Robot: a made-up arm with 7 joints. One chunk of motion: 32 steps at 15 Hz.
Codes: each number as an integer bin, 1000 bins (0 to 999) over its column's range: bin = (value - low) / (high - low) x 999, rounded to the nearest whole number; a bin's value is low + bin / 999 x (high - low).
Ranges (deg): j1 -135..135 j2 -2.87..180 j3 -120.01..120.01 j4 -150..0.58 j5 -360.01..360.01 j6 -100.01..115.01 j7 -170.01..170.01
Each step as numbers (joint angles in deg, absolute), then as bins.
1 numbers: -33.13 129.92 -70.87 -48.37 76.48 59.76 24.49
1 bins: 377 725 205 674 606 742 571
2 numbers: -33.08 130.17 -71.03 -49.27 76.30 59.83 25.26
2 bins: 377 727 204 668 605 743 574
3 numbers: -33.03 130.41 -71.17 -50.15 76.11 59.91 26.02
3 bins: 377 728 203 662 605 743 576
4 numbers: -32.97 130.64 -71.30 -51.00 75.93 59.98 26.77
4 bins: 378 729 203 657 605 743 578
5 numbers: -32.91 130.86 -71.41 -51.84 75.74 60.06 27.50
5 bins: 378 731 202 651 605 744 580
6 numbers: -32.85 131.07 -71.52 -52.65 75.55 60.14 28.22
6 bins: 378 732 202 646 604 744 582
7 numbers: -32.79 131.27 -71.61 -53.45 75.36 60.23 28.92
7 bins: 378 733 201 641 604 744 584
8 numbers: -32.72 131.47 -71.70 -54.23 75.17 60.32 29.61
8 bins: 378 734 201 635 604 745 586
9 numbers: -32.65 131.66 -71.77 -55.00 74.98 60.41 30.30
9 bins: 379 735 201 630 604 745 589
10 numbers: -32.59 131.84 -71.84 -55.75 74.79 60.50 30.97
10 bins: 379 736 200 625 603 746 590
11 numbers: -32.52 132.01 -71.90 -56.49 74.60 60.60 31.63
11 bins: 379 737 200 620 603 746 592
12 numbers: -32.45 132.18 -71.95 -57.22 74.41 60.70 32.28
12 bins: 379 738 200 616 603 747 594
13 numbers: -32.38 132.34 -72.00 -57.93 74.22 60.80 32.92
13 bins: 380 739 200 611 602 747 596
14 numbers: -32.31 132.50 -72.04 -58.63 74.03 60.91 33.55
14 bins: 380 740 200 606 602 748 598
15 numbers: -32.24 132.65 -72.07 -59.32 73.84 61.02 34.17
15 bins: 380 740 200 602 602 748 600
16 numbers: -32.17 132.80 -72.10 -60.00 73.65 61.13 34.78
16 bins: 380 741 199 597 602 749 602
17 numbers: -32.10 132.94 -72.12 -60.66 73.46 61.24 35.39
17 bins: 381 742 199 593 601 749 603
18 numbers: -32.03 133.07 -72.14 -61.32 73.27 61.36 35.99
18 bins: 381 743 199 588 601 750 605
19 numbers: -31.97 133.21 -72.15 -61.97 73.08 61.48 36.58
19 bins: 381 743 199 584 601 750 607
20 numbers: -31.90 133.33 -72.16 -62.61 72.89 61.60 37.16
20 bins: 381 744 199 580 601 751 609
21 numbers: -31.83 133.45 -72.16 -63.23 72.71 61.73 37.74
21 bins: 382 745 199 576 600 751 610
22 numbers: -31.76 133.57 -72.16 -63.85 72.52 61.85 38.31
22 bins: 382 745 199 572 600 752 612
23 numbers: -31.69 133.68 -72.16 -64.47 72.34 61.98 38.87
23 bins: 382 746 199 567 600 753 614
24 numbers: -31.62 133.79 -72.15 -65.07 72.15 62.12 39.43
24 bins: 383 747 199 563 600 753 615
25 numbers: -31.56 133.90 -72.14 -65.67 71.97 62.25 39.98
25 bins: 383 747 199 559 599 754 617
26 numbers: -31.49 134.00 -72.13 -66.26 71.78 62.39 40.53
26 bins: 383 748 199 556 599 755 619
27 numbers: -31.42 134.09 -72.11 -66.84 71.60 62.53 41.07
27 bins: 383 748 199 552 599 755 620
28 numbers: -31.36 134.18 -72.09 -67.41 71.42 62.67 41.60
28 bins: 383 749 199 548 599 756 622
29 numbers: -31.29 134.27 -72.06 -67.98 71.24 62.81 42.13
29 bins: 384 749 200 544 598 756 623
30 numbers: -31.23 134.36 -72.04 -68.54 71.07 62.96 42.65
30 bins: 384 750 200 540 598 757 625
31 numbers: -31.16 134.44 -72.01 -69.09 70.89 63.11 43.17
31 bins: 384 750 200 537 598 758 626
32 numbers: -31.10 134.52 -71.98 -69.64 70.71 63.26 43.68
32 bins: 384 751 200 533 598 759 628
